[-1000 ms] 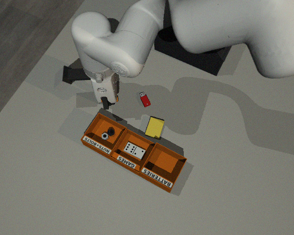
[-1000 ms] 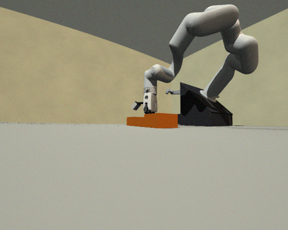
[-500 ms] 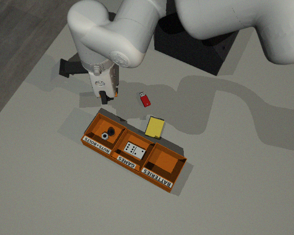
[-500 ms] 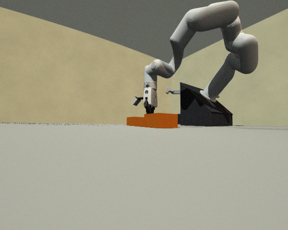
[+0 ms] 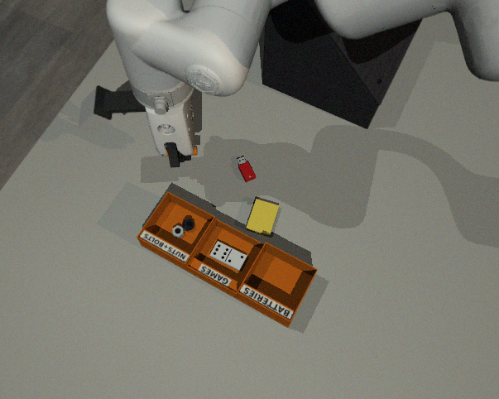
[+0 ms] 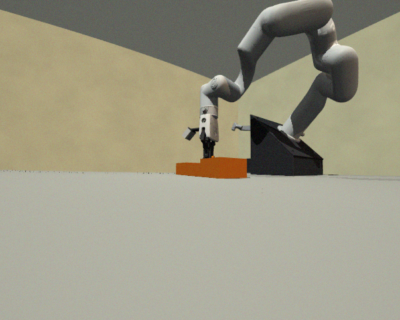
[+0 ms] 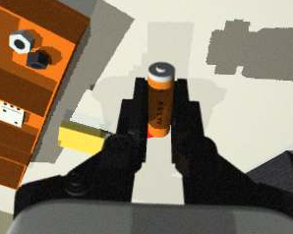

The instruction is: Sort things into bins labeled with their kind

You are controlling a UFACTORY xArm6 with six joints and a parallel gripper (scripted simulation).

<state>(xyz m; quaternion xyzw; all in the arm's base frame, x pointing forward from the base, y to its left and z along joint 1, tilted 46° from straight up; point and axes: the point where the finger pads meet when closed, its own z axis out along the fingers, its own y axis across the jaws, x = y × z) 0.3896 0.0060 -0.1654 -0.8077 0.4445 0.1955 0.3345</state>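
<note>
The white domino lies 90 mm ahead of my hand, 130 mm to the left of it and 70 mm below it. Round my hand: black hex nut 80 mm ahead, 60 mm to the left, 70 mm below; then red USB stick 50 mm behind, 80 mm to the left, 80 mm below; then orange battery 20 mm below.
</note>
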